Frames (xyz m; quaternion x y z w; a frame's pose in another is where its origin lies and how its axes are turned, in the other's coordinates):
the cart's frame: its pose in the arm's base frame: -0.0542 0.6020 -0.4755 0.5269 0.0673 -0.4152 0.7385
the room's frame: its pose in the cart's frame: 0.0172 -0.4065 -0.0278 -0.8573 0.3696 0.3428 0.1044
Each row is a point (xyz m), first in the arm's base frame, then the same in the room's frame.
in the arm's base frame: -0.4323 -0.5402 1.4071
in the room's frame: -2.3870 -0.3785 -0.4973
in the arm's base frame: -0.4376 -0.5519 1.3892
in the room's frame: -2.3733 -0.3746 -0.5141
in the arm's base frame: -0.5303 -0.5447 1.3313
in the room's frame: -2.3307 -0.2778 -0.5427
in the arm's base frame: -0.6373 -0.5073 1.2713
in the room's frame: -2.2814 -0.1595 -0.5466
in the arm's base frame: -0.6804 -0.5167 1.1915
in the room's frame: -2.2138 -0.1125 -0.5857
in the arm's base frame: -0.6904 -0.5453 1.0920
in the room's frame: -2.1265 -0.1003 -0.6409
